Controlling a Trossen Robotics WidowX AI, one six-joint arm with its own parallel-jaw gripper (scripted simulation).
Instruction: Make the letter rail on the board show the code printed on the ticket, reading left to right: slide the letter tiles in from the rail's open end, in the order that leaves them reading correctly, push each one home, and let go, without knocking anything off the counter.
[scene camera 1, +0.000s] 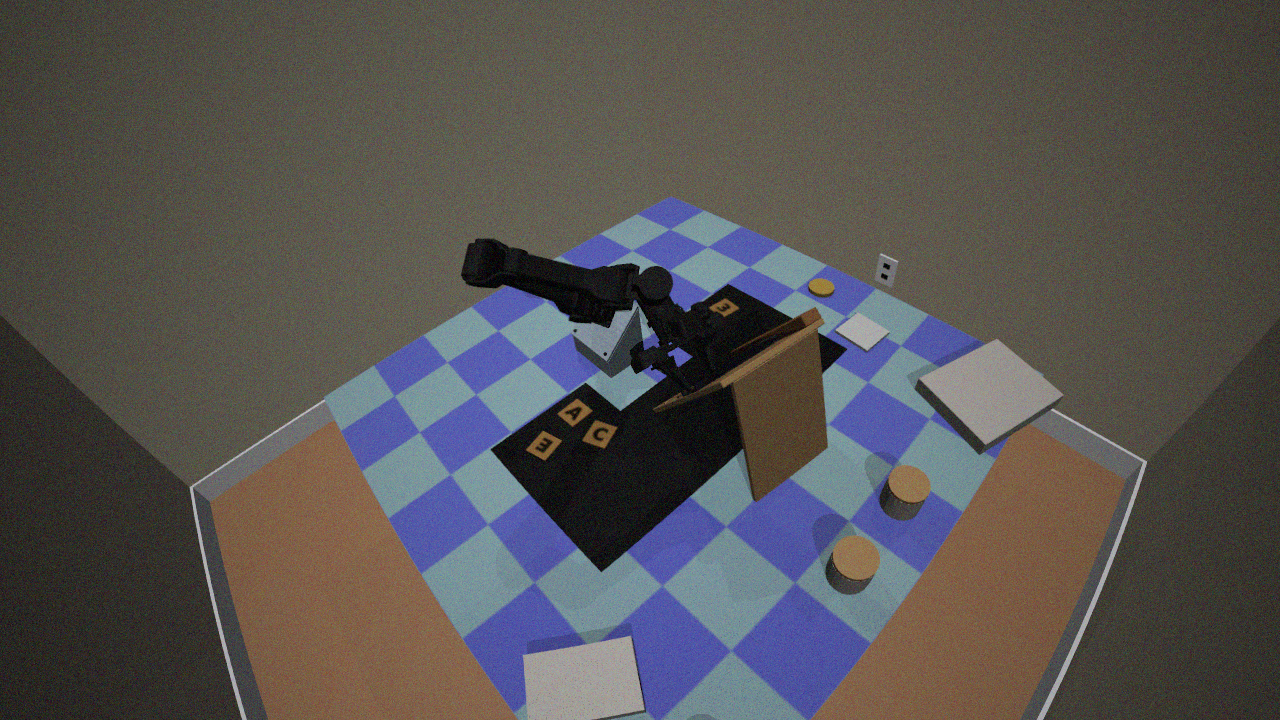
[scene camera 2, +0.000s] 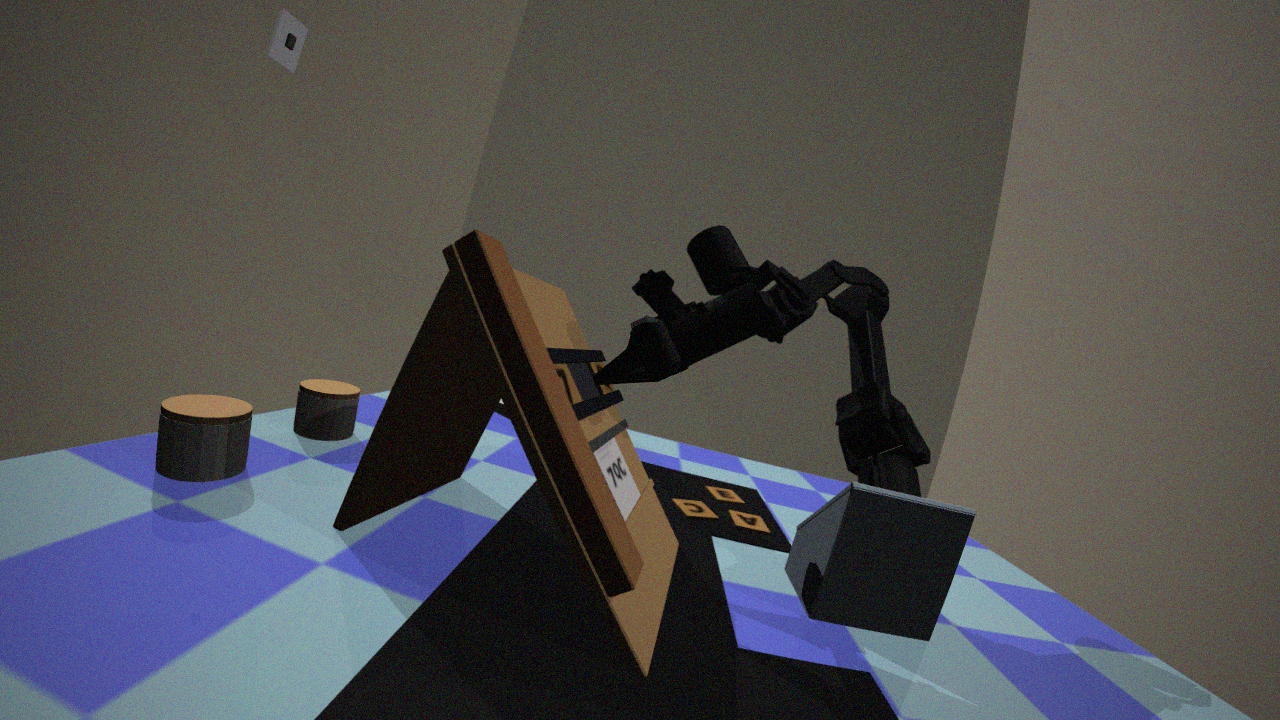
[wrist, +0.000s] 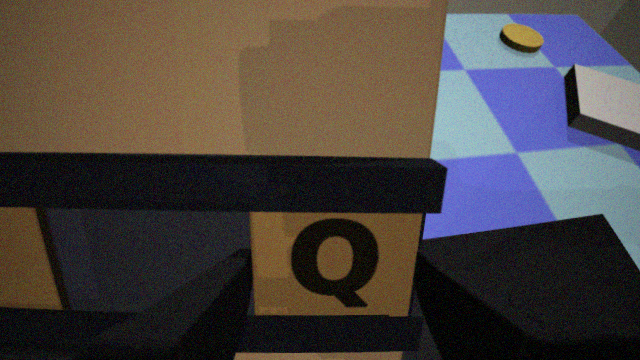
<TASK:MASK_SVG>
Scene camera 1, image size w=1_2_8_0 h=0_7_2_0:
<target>my gripper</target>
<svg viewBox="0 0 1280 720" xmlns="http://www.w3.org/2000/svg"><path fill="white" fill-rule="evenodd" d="M646 315L647 325L649 328L653 328L660 340L658 342L660 347L652 346L637 354L631 359L631 367L635 374L638 374L652 365L652 371L657 369L673 379L685 390L690 391L690 385L676 365L674 355L669 357L668 353L694 339L696 342L693 344L694 349L711 374L714 373L716 367L712 341L716 333L712 331L725 323L726 320L718 311L709 314L707 306L703 301L691 305L691 310L685 312L682 306L679 306L678 303L674 304L673 300Z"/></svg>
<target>small white plate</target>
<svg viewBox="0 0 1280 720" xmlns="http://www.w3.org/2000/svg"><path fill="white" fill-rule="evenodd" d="M858 312L843 325L835 329L834 332L857 346L857 348L868 352L883 338L888 336L890 331Z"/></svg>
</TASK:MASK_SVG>
